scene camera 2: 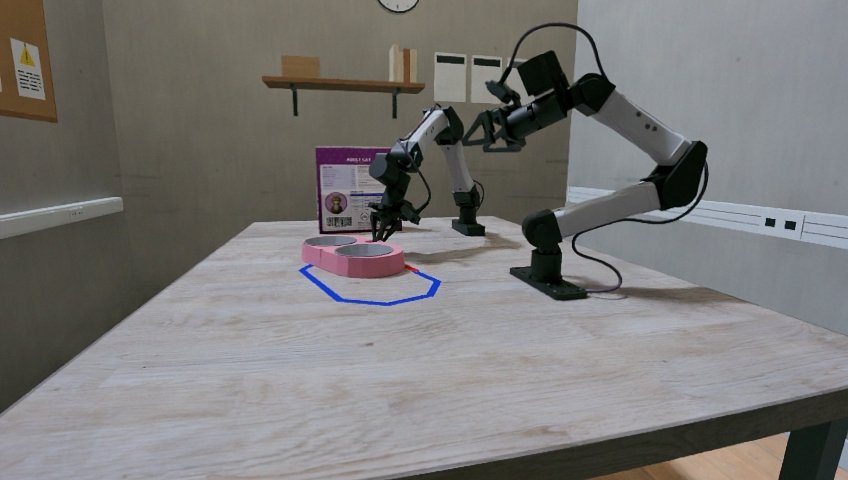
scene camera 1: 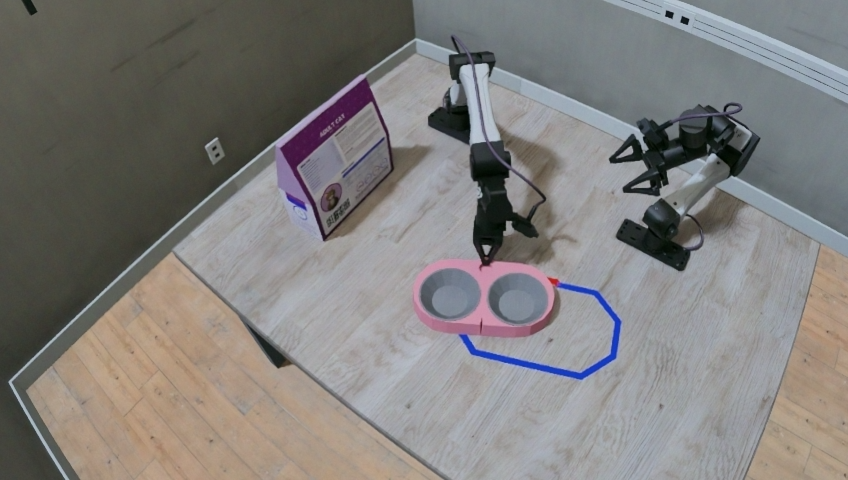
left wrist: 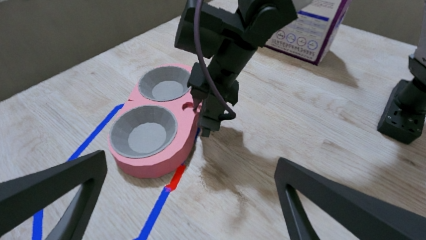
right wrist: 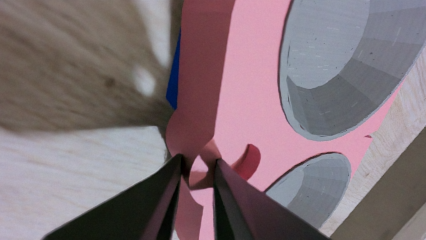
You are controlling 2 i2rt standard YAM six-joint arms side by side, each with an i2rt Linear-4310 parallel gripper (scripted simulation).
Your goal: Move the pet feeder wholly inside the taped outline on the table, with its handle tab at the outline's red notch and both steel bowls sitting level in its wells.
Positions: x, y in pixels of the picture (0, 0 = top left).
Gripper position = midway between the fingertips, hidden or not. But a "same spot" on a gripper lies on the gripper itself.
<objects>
The left gripper shows in scene camera 2, in scene camera 1 and in the left wrist view [194, 163]; in the right wrist view it is out of frame. A pink pet feeder shows in scene camera 2 [323, 257], in scene camera 1, in the left wrist view [166, 161] and in the right wrist view. The same spot on the pink pet feeder: [right wrist: 228, 106] is [scene camera 1: 502, 264]. The same spot on the left gripper: [scene camera 1: 652, 174] is [scene camera 2: 479, 113].
</objects>
